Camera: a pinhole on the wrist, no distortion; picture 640 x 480 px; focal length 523.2 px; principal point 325.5 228.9 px. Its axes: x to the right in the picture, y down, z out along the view. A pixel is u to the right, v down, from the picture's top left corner.
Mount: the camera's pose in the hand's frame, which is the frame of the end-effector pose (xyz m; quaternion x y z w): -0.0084 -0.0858 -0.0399 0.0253 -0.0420 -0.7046 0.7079
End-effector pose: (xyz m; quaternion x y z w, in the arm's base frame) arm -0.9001 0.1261 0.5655 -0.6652 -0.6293 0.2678 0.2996
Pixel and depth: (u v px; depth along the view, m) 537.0 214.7 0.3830
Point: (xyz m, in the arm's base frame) -1.3127 0.0993 0.5019
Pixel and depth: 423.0 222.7 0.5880
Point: -1.4289 0.0942 0.3272
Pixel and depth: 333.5 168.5 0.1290
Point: -1.0237 0.0985 0.5682
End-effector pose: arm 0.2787 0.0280 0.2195 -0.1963 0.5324 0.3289 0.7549
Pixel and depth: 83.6 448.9 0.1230
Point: 0.3617 0.0744 0.2197
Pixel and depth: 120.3 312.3 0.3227
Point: 0.4380 0.2487 0.3120
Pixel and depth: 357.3 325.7 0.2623
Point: 0.5018 0.1112 0.2809
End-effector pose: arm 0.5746 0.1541 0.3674 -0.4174 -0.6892 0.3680 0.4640
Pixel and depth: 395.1 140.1 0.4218
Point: 0.2155 -0.0509 0.3344
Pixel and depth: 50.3 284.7 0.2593
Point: 0.3832 0.1441 0.2497
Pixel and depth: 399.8 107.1 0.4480
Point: 0.1997 -0.0884 0.3222
